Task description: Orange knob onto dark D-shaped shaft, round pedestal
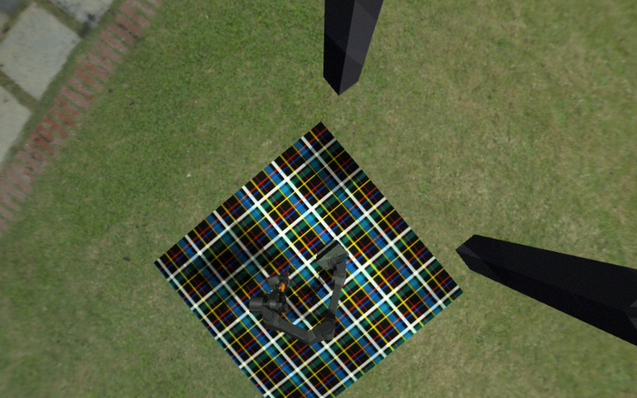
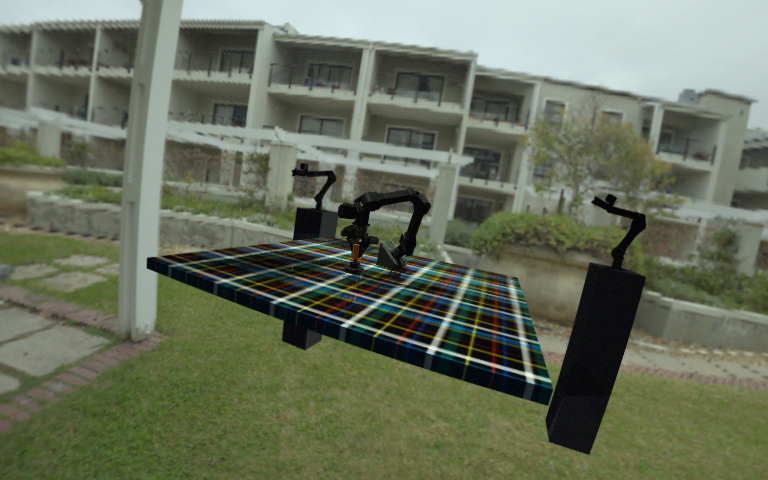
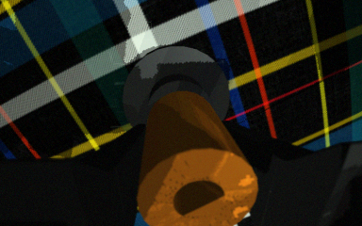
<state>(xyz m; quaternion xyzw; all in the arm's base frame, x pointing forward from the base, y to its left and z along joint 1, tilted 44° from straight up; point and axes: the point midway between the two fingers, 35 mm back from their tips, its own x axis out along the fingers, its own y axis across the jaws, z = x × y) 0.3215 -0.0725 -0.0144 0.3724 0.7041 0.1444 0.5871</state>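
The orange knob lies 2 cm above my gripper tip. Round my gripper tip: round dark pedestal: 4 cm below.
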